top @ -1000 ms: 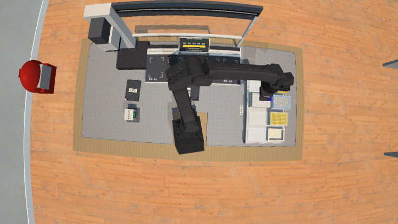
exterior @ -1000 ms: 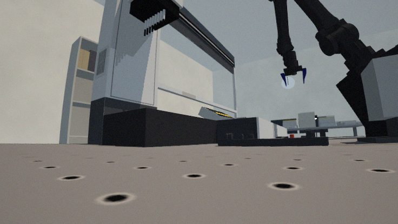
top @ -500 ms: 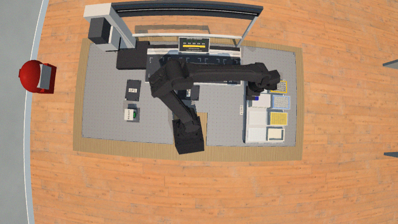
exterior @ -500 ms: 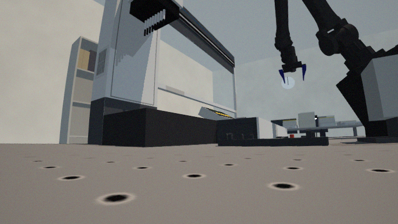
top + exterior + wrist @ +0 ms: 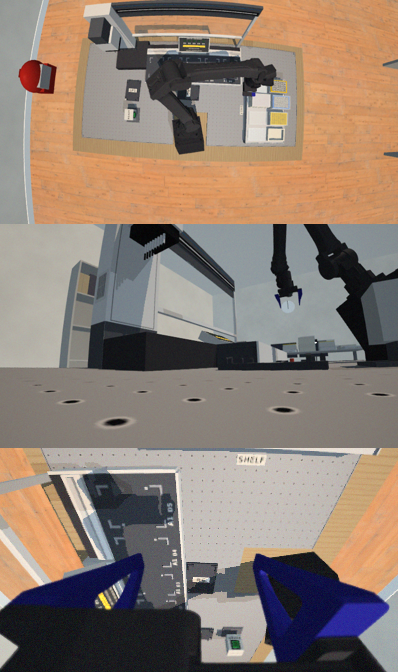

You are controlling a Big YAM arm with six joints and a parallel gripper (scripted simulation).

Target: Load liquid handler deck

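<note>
The yellow tip rack is 28 cm to the right of my hand, 21 cm below it and 2 cm ahead of it. From my hand the other things lie so: clear plate lid 24 cm below, 16 cm to the right, 3 cm ahead; white sealed block 19 cm below, 15 cm to the right, 7 cm behind; sample plate 25 cm below, 16 cm to the right, 3 cm ahead.
</note>
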